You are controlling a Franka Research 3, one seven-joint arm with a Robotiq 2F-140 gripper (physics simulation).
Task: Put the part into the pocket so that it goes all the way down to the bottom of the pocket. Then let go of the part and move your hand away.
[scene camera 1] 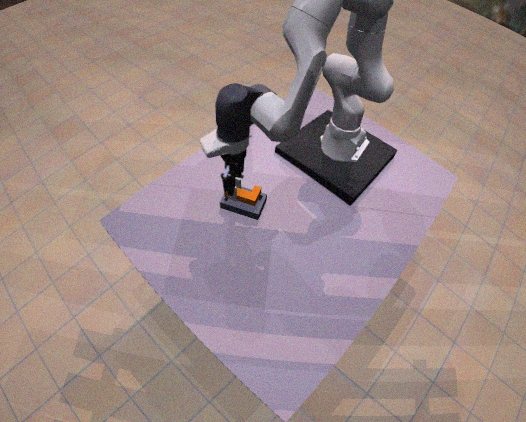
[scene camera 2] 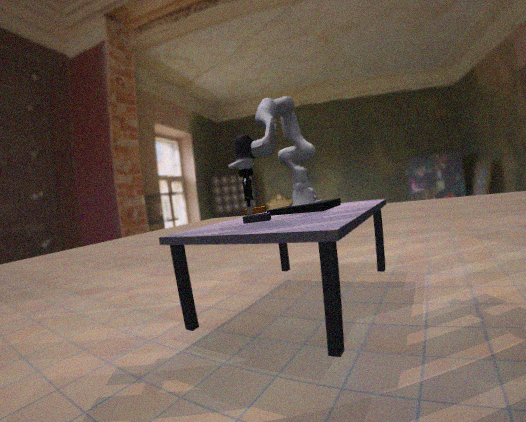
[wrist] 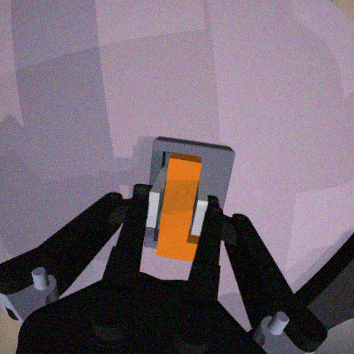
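The orange part [scene camera 1: 248, 195] [scene camera 2: 259, 209] [wrist: 181, 200] is an angled block. It stands up out of the dark grey block that holds the pocket [scene camera 1: 240, 207] [scene camera 2: 256, 218] [wrist: 218, 165]. My gripper [scene camera 1: 232, 192] [scene camera 2: 250, 209] [wrist: 181, 183] points down and is shut on the part, with a light fingertip pad on each side of it. In the wrist view a dark strip of the pocket shows left of the part's far end, and the near end reaches past the block's near edge. The pocket's bottom is hidden, so the part's depth in it cannot be told.
The block lies on the purple table top [scene camera 1: 300, 320] [scene camera 2: 300, 227], near one edge. The arm's black base plate [scene camera 1: 345, 185] [scene camera 2: 327, 204] lies on the same table, behind and to the right of the block in the first scene view.
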